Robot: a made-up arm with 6 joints. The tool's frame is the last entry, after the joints.
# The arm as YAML. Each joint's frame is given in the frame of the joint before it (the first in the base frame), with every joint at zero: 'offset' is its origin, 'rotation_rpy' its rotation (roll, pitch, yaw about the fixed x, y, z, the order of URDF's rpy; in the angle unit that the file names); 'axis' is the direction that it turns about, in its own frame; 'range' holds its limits. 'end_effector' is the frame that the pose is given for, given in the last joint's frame.
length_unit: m
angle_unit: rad
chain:
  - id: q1
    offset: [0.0, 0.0, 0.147]
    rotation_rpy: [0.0, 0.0, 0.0]
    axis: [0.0, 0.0, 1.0]
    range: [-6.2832, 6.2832]
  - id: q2
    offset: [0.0, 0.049, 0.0]
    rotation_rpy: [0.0, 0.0, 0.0]
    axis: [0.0, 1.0, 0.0]
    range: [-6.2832, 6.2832]
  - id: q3
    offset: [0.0, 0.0, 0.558]
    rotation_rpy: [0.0, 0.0, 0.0]
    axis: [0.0, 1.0, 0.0]
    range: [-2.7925, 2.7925]
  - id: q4
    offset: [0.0, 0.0, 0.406]
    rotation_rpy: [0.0, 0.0, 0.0]
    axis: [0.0, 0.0, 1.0]
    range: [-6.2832, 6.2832]
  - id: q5
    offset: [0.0, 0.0, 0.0]
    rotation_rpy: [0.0, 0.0, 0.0]
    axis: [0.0, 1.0, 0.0]
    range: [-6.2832, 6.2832]
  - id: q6
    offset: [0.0, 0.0, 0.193]
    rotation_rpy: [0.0, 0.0, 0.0]
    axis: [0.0, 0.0, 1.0]
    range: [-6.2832, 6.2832]
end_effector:
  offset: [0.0, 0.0, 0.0]
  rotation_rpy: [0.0, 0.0, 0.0]
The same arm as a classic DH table. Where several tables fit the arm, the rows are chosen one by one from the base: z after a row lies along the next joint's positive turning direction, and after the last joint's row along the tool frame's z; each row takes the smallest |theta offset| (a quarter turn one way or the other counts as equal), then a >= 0, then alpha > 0; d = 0 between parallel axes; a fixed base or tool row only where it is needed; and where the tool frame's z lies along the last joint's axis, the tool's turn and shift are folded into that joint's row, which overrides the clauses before.
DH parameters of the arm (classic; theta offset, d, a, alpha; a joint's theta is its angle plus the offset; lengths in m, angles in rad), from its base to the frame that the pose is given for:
q1: 0 0.147 0 -1.5708
q2: -1.5708 0 0.558 0
q3: 1.5708 0.049 0 1.5708
q4: 0 0.406 0 -1.5708
q5: 0 0 0 1.5708
q6: 0 0.193 0 0
Joint limits (rad, base to tool): -6.2832..6.2832 -6.2832..6.2832 -2.7925..2.7925 -6.2832..6.2832 -6.2832..6.2832 -6.2832..6.2832

